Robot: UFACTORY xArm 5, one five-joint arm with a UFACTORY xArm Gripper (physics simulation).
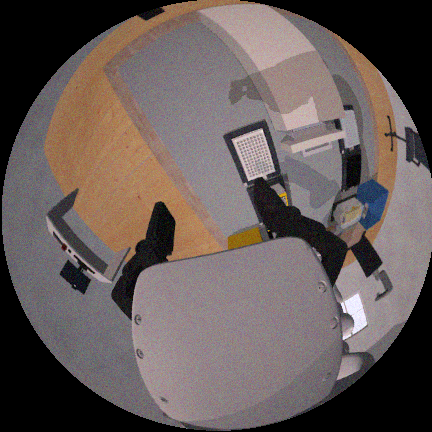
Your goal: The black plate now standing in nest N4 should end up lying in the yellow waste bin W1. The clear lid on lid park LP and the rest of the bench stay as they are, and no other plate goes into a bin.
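Frame: origin at the arm's base, x right, y down, z ahead, level; millimetres.
Seen in the pictures: gripper, between the fingertips: [210,200].
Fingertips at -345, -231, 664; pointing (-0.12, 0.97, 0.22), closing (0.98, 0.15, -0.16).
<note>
Pixels of each thing's middle, then the offset from my fingertips to it, as dx, dy, dz.
- flat black block, middle of its body: [353,171] +488, +245, -163
- yellow box, middle of its body: [250,255] -9, +204, -400
- white well plate, middle of its body: [254,155] +92, +245, -31
- beige raised housing, middle of its body: [275,49] +245, +222, +250
- white device, middle of its body: [304,102] +262, +225, +83
- blue bin, middle of its body: [370,203] +633, +204, -334
- clear box, middle of its body: [348,211] +478, +225, -347
My gripper [210,200] is open and empty, its two black fingers wide apart above the bench. A flat black block [353,167], which looks like the black plate, lies at the right; I cannot read a nest label there. A pale, bluish flat piece [351,129] lies just behind it; I cannot tell whether it is the clear lid. A yellow box [245,237], which looks like the yellow waste bin, shows below and between the fingers, partly hidden by the gripper's grey housing.
A white well plate [255,152] sits in a dark nest near the right finger. A partly hidden nest adjoins it. A beige raised housing [280,45] and white device [315,139] stand behind. A blue bin [372,204] and clear box [348,212] stand right. A white-framed unit [75,252] is left.
</note>
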